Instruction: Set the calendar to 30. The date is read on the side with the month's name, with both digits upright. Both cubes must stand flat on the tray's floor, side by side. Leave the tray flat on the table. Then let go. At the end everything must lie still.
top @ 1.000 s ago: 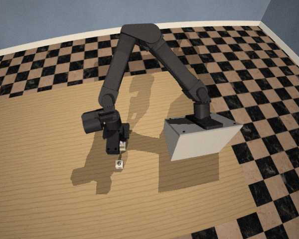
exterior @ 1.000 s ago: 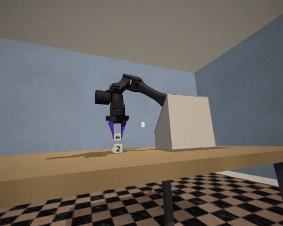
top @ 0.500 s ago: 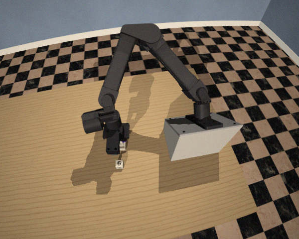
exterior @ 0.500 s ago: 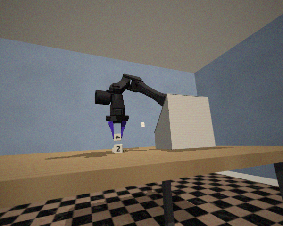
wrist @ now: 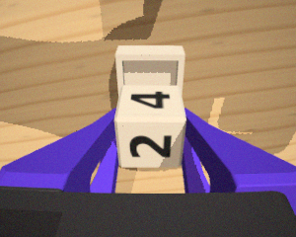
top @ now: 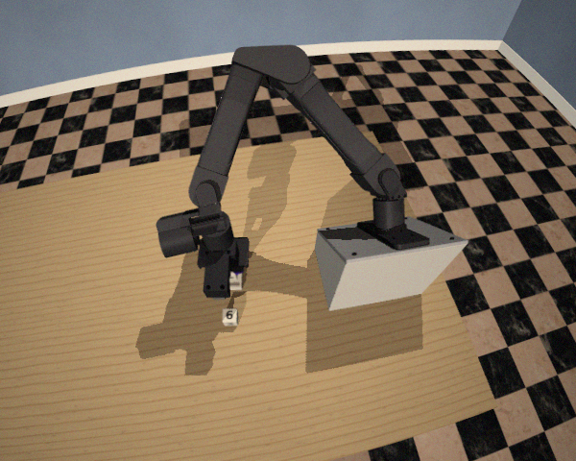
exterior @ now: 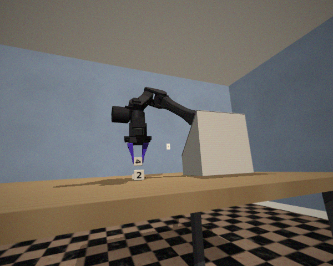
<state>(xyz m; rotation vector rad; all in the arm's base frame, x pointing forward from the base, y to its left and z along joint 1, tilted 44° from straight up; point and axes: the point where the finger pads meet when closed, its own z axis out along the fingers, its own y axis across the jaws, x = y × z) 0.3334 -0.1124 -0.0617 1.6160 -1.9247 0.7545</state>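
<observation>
Right now the white tray is 6 cm below my hand and 2 cm to the right of it.
</observation>
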